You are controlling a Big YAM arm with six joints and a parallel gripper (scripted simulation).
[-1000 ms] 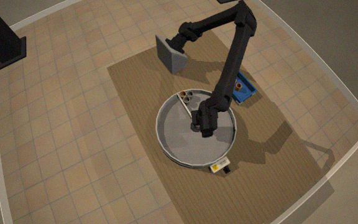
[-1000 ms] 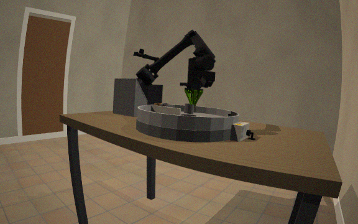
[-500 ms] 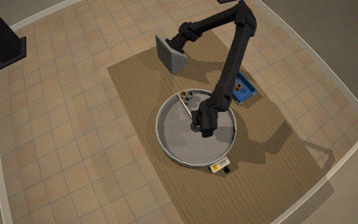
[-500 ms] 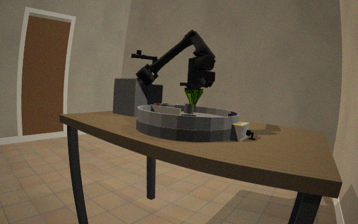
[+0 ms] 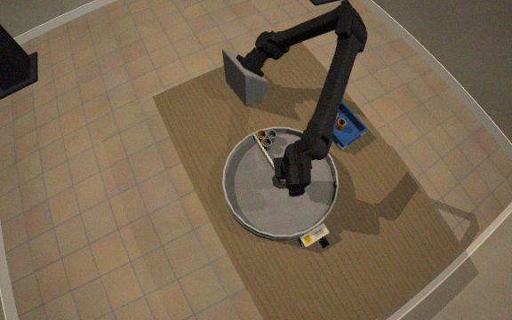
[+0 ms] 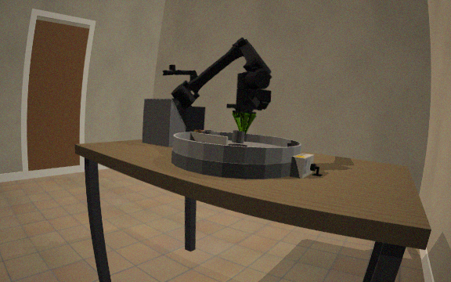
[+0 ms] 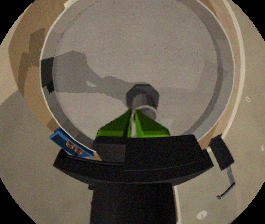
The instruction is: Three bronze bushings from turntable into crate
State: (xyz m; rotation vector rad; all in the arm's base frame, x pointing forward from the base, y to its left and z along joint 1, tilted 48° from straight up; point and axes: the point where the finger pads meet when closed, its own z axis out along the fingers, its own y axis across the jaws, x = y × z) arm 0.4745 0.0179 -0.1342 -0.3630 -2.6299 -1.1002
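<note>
My hand is 1 cm past the grey turntable, 2 cm to the left of it and 5 cm above it. The rest, counted from my hand: blue crate 12 cm behind, 35 cm to the left, 8 cm below.
</note>
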